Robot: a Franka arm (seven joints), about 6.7 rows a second.
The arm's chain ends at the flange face. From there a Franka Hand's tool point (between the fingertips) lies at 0.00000 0.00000 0.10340 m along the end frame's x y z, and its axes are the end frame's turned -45 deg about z.
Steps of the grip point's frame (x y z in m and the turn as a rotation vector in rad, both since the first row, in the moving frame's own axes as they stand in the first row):
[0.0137, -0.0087, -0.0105, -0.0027, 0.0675, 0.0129]
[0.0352, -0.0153, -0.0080, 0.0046, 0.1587, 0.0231]
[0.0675, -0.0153, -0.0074, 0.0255, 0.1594, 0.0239]
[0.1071, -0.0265, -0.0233, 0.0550, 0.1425, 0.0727]
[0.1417, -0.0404, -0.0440, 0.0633, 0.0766, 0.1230]
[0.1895, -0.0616, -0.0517, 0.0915, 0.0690, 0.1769]
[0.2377, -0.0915, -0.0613, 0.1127, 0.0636, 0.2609]
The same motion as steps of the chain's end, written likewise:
[-0.0016, -0.0111, -0.0103, 0.0458, 0.0496, 0.0129]
[0.0027, -0.0240, -0.0067, 0.1155, 0.1090, 0.0231]
[0.0270, -0.0452, -0.0061, 0.1307, 0.0947, 0.0239]
[0.0501, -0.0803, -0.0221, 0.1397, 0.0619, 0.0727]
[0.0700, -0.1186, -0.0435, 0.0989, 0.0094, 0.1230]
[0.0910, -0.1658, -0.0510, 0.1135, -0.0159, 0.1769]
[0.1052, -0.2196, -0.0604, 0.1247, -0.0347, 0.2609]

